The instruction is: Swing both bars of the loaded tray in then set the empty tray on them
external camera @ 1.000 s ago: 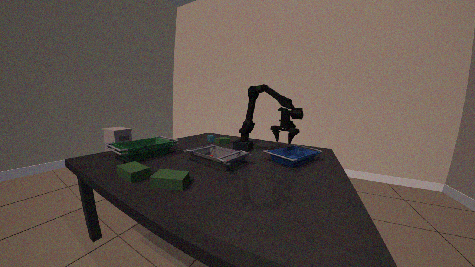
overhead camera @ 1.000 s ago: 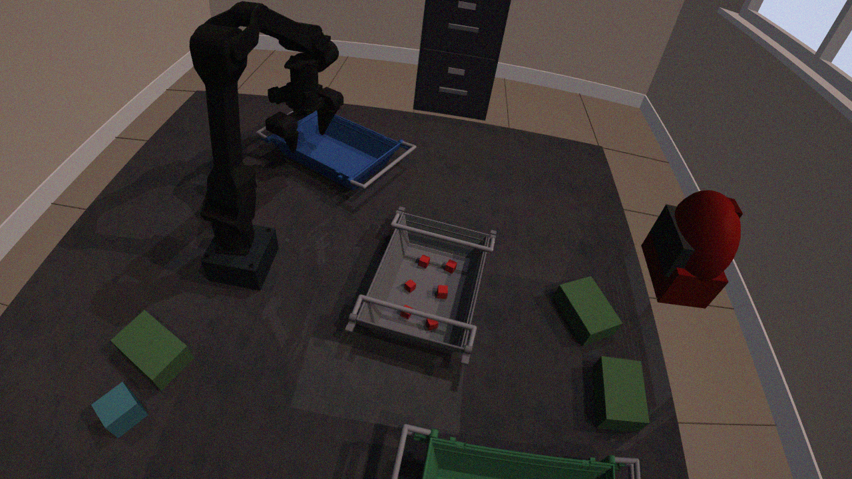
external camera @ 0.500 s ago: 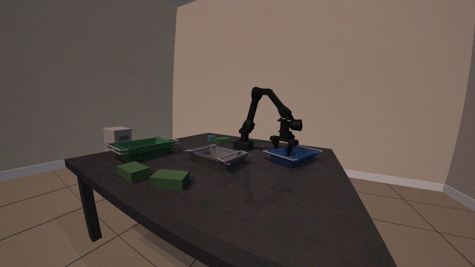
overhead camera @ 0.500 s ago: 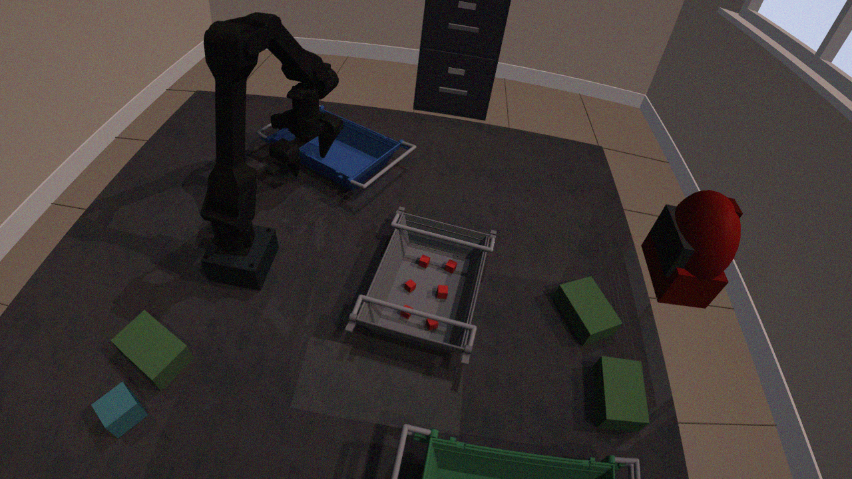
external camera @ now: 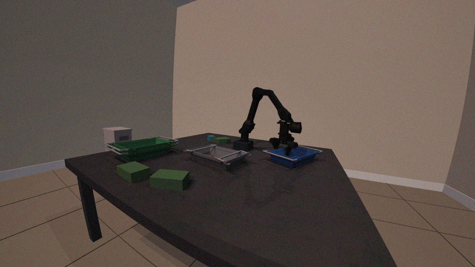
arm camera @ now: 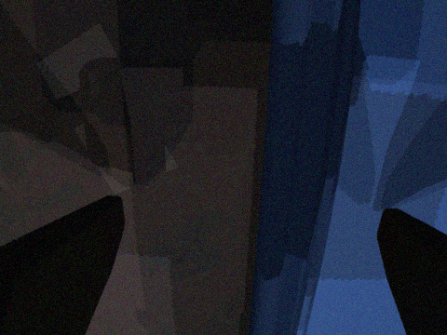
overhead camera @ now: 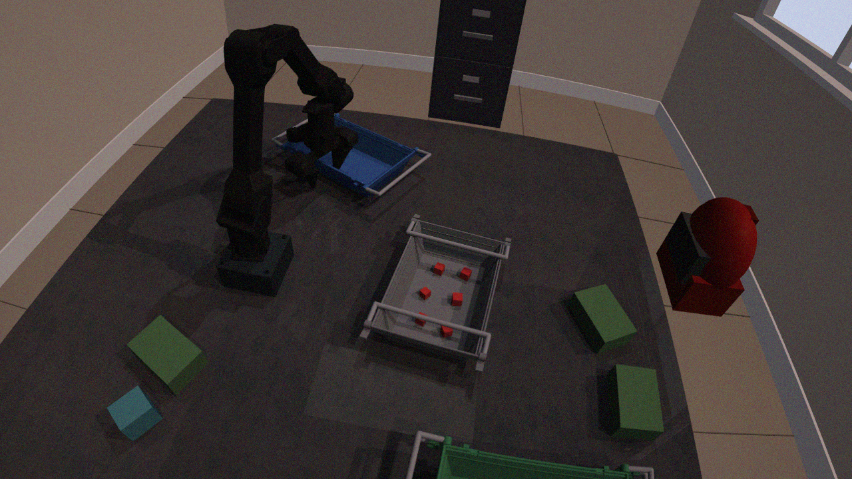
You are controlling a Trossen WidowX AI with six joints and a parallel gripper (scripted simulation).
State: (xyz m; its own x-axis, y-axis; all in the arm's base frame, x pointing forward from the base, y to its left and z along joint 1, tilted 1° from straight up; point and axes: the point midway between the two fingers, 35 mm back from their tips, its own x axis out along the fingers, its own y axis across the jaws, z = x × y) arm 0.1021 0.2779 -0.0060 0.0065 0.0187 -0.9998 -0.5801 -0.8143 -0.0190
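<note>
Right now the blue tray is 7 cm to the left of my gripper tip, 5 cm ahead of it and 3 cm above it. Round my gripper tip: teal cube (61 cm to the right, 23 cm behind, 1 cm above).
</note>
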